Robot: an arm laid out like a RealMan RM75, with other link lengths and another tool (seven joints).
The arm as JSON. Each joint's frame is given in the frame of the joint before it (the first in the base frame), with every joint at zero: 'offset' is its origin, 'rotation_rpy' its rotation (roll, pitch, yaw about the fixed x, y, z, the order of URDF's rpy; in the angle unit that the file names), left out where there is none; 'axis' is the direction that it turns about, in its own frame. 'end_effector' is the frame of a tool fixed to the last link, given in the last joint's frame.
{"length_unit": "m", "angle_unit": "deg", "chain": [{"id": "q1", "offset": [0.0, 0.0, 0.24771], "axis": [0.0, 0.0, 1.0]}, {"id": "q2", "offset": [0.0, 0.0, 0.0], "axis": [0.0, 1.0, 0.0]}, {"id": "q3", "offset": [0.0, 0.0, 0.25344], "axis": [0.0, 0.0, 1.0]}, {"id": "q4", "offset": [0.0, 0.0, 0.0], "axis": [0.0, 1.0, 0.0]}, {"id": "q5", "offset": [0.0, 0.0, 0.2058], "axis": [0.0, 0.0, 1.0]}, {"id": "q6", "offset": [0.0, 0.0, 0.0], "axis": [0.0, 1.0, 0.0]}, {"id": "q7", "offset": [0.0, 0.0, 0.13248], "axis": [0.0, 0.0, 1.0]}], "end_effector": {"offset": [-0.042, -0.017, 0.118], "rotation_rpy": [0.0, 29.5, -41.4]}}
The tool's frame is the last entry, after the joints.
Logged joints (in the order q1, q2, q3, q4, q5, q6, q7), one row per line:
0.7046, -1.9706, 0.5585, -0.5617, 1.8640, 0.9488, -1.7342
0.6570, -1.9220, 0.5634, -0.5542, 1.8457, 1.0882, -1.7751
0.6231, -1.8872, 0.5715, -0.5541, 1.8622, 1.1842, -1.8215
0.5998, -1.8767, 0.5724, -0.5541, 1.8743, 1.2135, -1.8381
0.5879, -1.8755, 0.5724, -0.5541, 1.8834, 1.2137, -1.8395
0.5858, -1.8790, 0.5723, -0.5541, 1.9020, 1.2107, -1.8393
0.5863, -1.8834, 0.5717, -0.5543, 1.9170, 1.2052, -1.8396
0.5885, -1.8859, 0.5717, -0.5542, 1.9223, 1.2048, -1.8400
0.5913, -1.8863, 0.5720, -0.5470, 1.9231, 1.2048, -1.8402
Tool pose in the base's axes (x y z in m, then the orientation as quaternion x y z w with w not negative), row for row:
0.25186, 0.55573, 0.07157, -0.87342, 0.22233, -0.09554, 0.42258
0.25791, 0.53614, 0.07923, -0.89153, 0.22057, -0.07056, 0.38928
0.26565, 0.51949, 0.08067, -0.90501, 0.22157, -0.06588, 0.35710
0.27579, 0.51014, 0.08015, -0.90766, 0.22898, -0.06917, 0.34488
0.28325, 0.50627, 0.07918, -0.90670, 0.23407, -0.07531, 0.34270
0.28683, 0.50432, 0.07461, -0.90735, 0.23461, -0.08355, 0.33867
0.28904, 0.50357, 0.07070, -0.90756, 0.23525, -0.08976, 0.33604
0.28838, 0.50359, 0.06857, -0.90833, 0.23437, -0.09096, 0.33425
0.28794, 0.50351, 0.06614, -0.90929, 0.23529, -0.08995, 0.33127
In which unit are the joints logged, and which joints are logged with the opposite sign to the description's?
The joints are logged in radians. Opposite sign: q2, q3, q5, q6, q7.
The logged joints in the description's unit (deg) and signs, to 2 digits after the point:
40.37, 112.91, -32.00, -32.18, -106.80, -54.36, 99.36
37.64, 110.12, -32.28, -31.75, -105.75, -62.35, 101.71
35.70, 108.13, -32.74, -31.75, -106.70, -67.85, 104.36
34.37, 107.53, -32.80, -31.75, -107.39, -69.53, 105.32
33.68, 107.46, -32.80, -31.75, -107.91, -69.54, 105.40
33.56, 107.66, -32.79, -31.75, -108.98, -69.37, 105.38
33.59, 107.91, -32.76, -31.76, -109.84, -69.05, 105.40
33.72, 108.05, -32.76, -31.75, -110.14, -69.03, 105.42
33.88, 108.08, -32.77, -31.34, -110.19, -69.03, 105.44

